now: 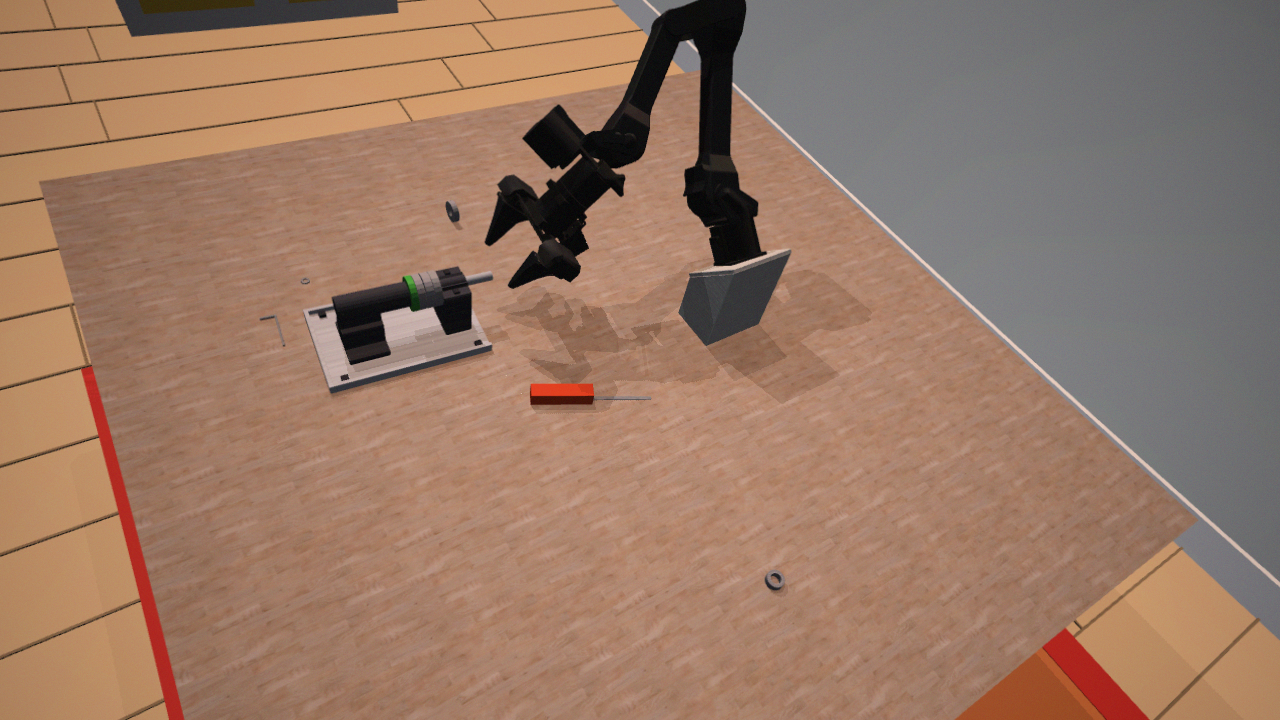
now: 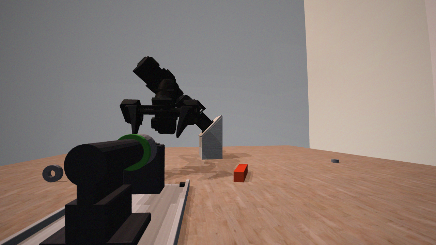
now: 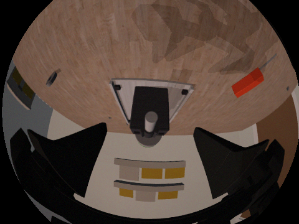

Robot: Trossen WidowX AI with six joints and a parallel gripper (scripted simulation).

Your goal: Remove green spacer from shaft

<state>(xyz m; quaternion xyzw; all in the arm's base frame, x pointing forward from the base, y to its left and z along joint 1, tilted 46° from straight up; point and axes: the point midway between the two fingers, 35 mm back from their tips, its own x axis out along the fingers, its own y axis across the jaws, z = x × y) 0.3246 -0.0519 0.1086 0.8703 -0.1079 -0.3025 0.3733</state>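
The grey shaft lies 9 cm ahead of my gripper tip and 2 cm below it. Round my gripper tip: red-handled screwdriver 21 cm to the left, 9 cm below, 8 cm behind; then green spacer 13 cm ahead, 2 cm below; then grey spacer 11 cm ahead, 2 cm below.
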